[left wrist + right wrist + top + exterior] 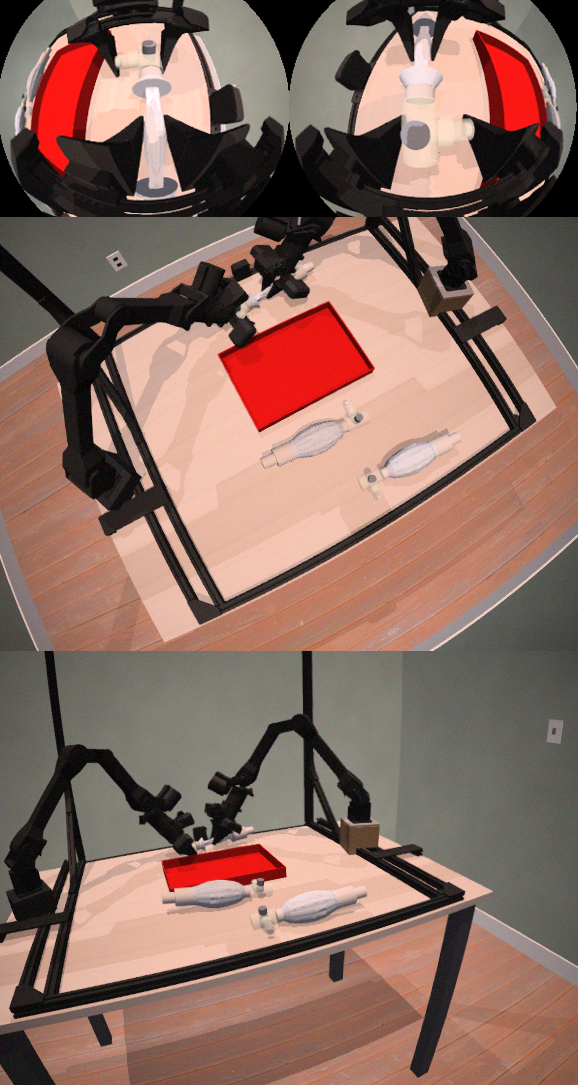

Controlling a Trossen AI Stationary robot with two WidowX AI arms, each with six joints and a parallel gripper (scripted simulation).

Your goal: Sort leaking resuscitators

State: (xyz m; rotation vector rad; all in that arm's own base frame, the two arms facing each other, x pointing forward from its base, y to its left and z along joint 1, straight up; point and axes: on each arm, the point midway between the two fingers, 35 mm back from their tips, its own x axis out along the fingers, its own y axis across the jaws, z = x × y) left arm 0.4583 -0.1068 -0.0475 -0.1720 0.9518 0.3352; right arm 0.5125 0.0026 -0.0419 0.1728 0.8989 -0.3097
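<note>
Now: left hand 21 cm short of the red tray, 5 cm to the left of it and 4 cm above it.
</note>
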